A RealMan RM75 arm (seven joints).
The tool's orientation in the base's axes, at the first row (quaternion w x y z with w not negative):
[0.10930, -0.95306, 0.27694, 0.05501]
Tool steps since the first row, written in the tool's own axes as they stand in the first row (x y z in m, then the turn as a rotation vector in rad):
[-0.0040, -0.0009, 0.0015, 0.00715, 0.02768, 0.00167]
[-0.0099, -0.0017, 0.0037, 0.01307, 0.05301, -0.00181]
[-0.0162, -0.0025, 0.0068, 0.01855, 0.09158, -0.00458]
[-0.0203, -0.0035, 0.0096, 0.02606, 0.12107, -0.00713]
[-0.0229, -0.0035, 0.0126, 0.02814, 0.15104, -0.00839]
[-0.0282, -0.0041, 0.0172, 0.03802, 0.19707, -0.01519]
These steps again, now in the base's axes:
[-0.0029, 0.0032, -0.0006, -0.00901, -0.02606, -0.00773]
[-0.0076, 0.0074, -0.0016, -0.01755, -0.05079, -0.00983]
[-0.0126, 0.0120, -0.0035, -0.03365, -0.08601, -0.01491]
[-0.0156, 0.0156, -0.0053, -0.04315, -0.11475, -0.01893]
[-0.0179, 0.0177, -0.0078, -0.05752, -0.14078, -0.02338]
[-0.0223, 0.0220, -0.0113, -0.07377, -0.18537, -0.02661]

